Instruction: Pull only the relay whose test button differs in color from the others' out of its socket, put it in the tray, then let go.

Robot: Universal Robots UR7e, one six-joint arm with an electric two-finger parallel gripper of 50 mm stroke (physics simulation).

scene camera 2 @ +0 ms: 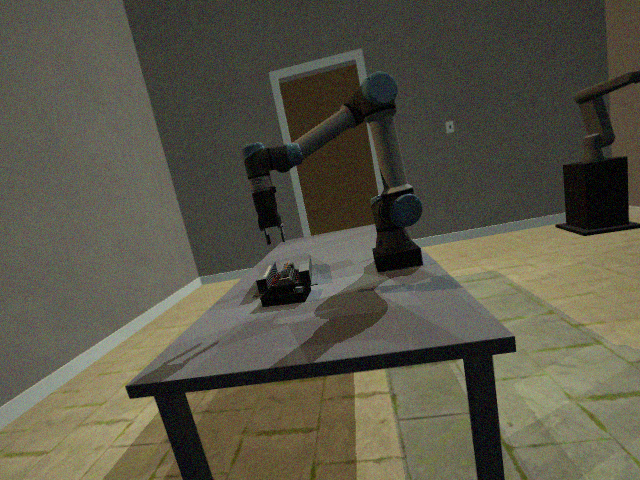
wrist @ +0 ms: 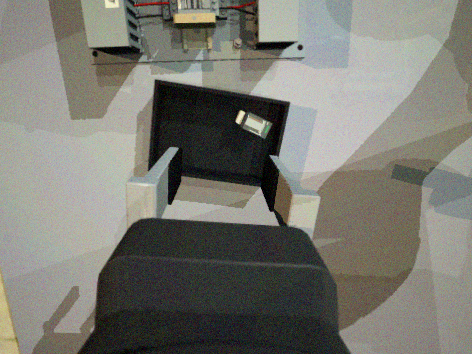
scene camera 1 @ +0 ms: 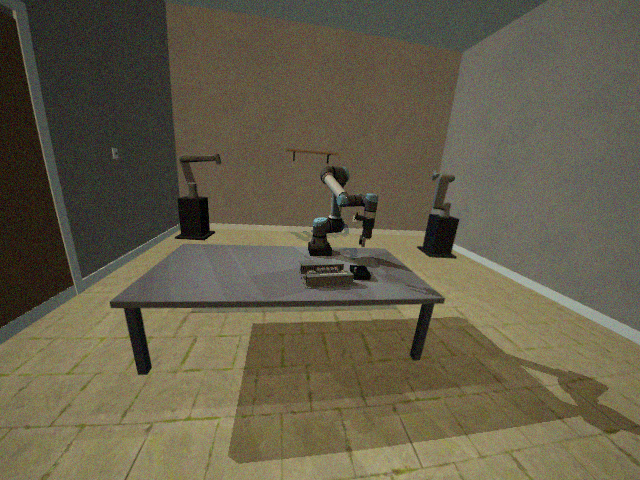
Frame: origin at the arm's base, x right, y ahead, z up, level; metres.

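Where they show: gripper, fingertip midpoint: [scene camera 2: 276, 242] [wrist: 222, 168] [scene camera 1: 361, 245]; arm's base at its link origin: [scene camera 2: 394, 247] [scene camera 1: 318, 245].
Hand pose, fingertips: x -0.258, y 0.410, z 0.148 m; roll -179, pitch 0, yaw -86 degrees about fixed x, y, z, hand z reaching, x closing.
Each offset is from my fingertips to the top centre of the thing. "*": to the spot under its first point. Level surfaces: height alone.
A relay {dx +0.012, dy -0.039, dz -0.181 m} [wrist: 255, 124] with a clear housing and a green spot lies on its side in the right part of the black tray {dx -0.011, dy +0.004, dz -0.177 m} [wrist: 200, 130] [scene camera 1: 360, 273] [scene camera 2: 284, 298]. It lies tilted, apart from the fingers. My gripper [wrist: 222, 168] [scene camera 1: 362, 241] [scene camera 2: 275, 240] is open and empty, pointing down, well above the table; in the wrist view its fingers overlap the tray's near edge. Other relays {dx +0.224, dy +0.072, dz -0.142 m} [scene camera 1: 328, 268] stand in a row on the panel between two grey ducts; their button colours are too small to tell. The panel is largely cut off in the wrist view.
The panel's metal base plate {* dx +0.076, dy +0.083, dz -0.209 m} [wrist: 165, 54] lies beside the tray, with a grey duct {dx +0.215, dy +0.160, dz -0.149 m} [wrist: 106, 25] [scene camera 1: 329, 279] and a second duct {* dx +0.124, dy -0.039, dz -0.149 m} [wrist: 278, 20] rising from it. Red and black wires run between the ducts and the sockets. All stand on the grey table {dz -0.212 m} [scene camera 1: 217, 273] [scene camera 2: 341, 335].
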